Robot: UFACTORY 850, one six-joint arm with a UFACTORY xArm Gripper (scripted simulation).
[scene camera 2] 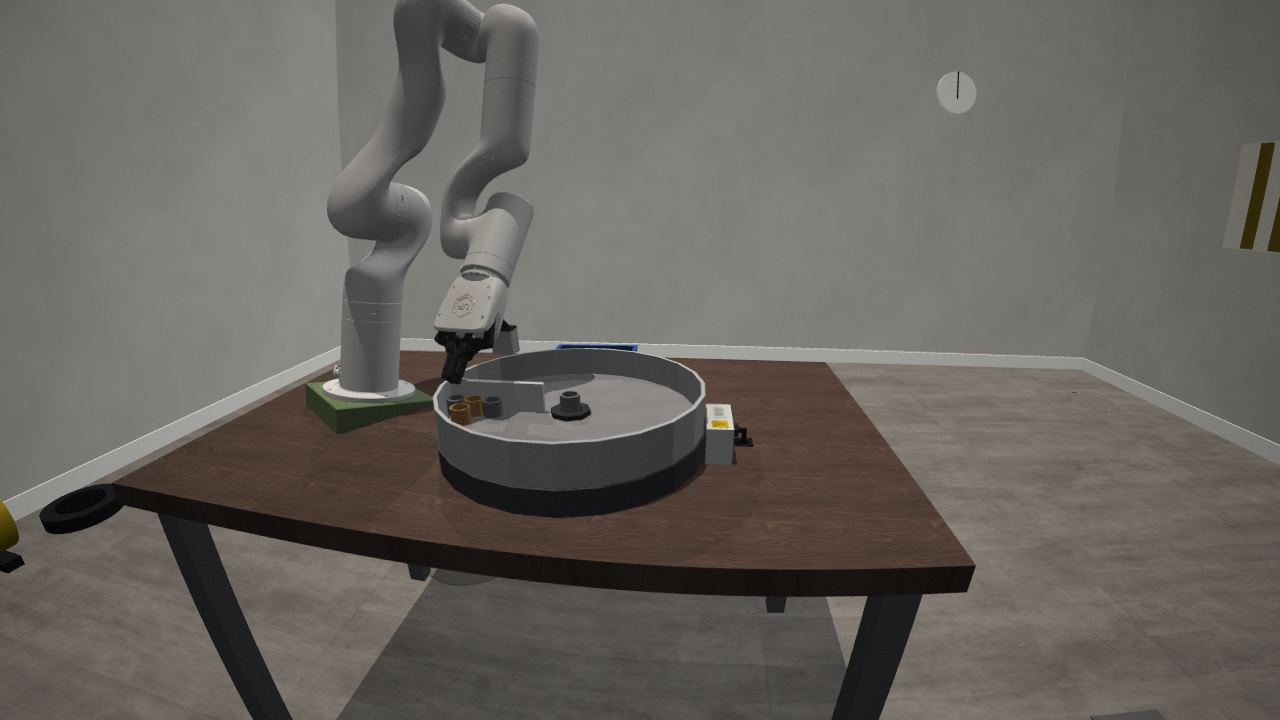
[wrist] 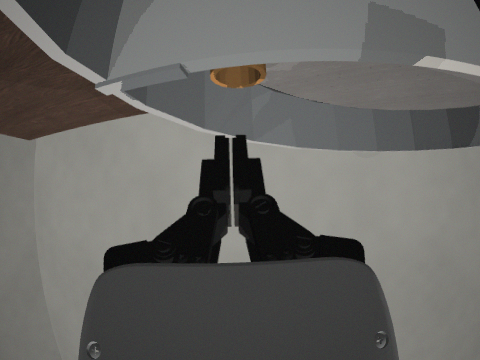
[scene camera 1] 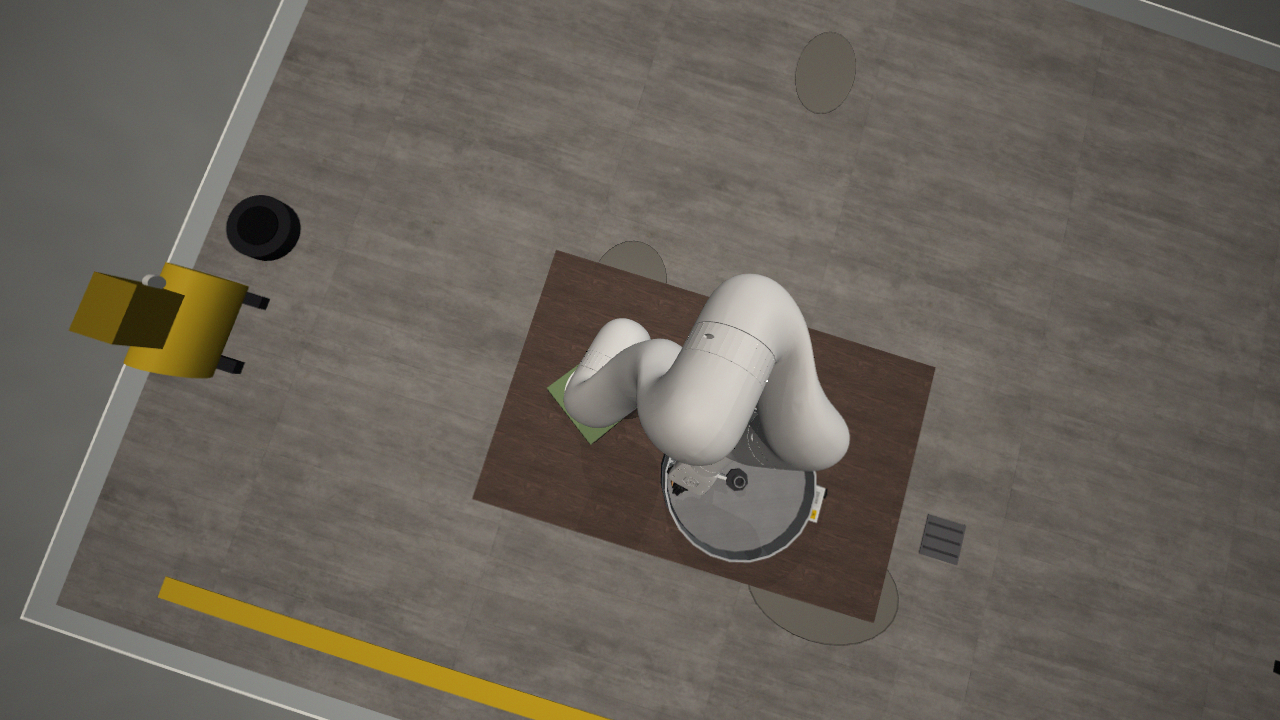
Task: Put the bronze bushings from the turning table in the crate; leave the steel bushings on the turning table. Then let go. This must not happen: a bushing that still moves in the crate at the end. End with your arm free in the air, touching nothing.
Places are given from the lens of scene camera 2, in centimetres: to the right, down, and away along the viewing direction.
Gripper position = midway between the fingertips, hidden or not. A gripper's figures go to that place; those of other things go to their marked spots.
gripper (scene camera 2: 450, 380): -29, 3, 76
grey round turning table (scene camera 2: 611, 405): -5, 8, 85
